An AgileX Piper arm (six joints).
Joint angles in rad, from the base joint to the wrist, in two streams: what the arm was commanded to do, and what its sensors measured. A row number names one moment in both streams.
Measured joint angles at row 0:
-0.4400 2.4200 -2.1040 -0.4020 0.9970 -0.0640
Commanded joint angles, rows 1 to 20:
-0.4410 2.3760 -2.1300 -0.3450 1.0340 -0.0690
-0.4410 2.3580 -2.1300 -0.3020 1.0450 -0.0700
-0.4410 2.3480 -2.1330 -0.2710 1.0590 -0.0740
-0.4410 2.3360 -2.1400 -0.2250 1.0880 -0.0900
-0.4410 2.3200 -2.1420 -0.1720 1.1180 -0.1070
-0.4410 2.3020 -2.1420 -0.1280 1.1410 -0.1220
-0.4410 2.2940 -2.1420 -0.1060 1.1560 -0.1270
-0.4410 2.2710 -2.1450 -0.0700 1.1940 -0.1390
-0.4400 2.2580 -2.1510 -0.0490 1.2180 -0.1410
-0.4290 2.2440 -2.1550 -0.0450 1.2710 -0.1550
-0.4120 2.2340 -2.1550 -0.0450 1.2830 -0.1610
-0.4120 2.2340 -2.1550 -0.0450 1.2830 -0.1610
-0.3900 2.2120 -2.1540 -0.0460 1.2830 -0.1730
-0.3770 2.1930 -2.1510 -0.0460 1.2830 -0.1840
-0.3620 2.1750 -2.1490 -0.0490 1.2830 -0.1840
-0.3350 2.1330 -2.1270 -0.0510 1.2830 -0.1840
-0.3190 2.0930 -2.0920 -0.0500 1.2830 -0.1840
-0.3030 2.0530 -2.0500 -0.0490 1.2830 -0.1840
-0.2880 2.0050 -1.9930 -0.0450 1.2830 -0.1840
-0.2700 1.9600 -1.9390 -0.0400 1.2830 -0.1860
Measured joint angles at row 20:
-0.2870 2.0200 -2.0040 -0.0500 1.2140 -0.1760
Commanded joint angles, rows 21 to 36:
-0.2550 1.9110 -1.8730 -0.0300 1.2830 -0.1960
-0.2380 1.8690 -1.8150 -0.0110 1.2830 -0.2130
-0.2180 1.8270 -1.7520 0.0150 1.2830 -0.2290
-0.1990 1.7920 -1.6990 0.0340 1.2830 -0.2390
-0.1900 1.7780 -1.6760 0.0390 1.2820 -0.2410
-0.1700 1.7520 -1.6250 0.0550 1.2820 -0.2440
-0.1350 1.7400 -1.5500 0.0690 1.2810 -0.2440
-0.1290 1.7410 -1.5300 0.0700 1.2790 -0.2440
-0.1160 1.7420 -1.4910 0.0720 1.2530 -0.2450
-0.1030 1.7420 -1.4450 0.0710 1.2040 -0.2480
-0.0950 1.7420 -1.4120 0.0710 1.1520 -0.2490
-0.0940 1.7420 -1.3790 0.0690 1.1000 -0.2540
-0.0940 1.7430 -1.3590 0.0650 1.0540 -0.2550
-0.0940 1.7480 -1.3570 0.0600 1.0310 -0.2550
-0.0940 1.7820 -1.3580 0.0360 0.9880 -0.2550
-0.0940 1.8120 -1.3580 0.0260 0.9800 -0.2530
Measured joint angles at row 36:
-0.0960 1.7800 -1.3660 0.0430 1.0030 -0.2450
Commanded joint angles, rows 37 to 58:
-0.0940 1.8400 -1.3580 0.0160 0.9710 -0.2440
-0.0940 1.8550 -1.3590 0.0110 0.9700 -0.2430
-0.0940 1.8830 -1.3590 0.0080 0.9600 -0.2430
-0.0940 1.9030 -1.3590 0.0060 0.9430 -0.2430
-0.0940 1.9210 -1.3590 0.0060 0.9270 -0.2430
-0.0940 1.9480 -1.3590 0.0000 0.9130 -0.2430
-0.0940 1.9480 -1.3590 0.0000 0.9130 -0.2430
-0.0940 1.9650 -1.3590 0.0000 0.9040 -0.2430
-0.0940 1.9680 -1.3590 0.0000 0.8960 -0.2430
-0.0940 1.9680 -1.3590 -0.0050 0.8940 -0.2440
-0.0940 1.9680 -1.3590 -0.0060 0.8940 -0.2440
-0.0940 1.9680 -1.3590 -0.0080 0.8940 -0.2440
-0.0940 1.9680 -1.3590 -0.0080 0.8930 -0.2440
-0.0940 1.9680 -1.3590 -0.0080 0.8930 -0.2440
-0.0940 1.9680 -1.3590 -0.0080 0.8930 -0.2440
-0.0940 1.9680 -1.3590 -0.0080 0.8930 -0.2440
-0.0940 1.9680 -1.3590 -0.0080 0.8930 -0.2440
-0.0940 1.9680 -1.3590 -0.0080 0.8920 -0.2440
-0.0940 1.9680 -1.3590 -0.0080 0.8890 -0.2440
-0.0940 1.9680 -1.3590 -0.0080 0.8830 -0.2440
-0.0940 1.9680 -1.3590 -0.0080 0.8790 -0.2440
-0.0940 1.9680 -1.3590 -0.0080 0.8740 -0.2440
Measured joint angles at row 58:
-0.0960 1.9650 -1.3660 0.0000 0.8860 -0.2440
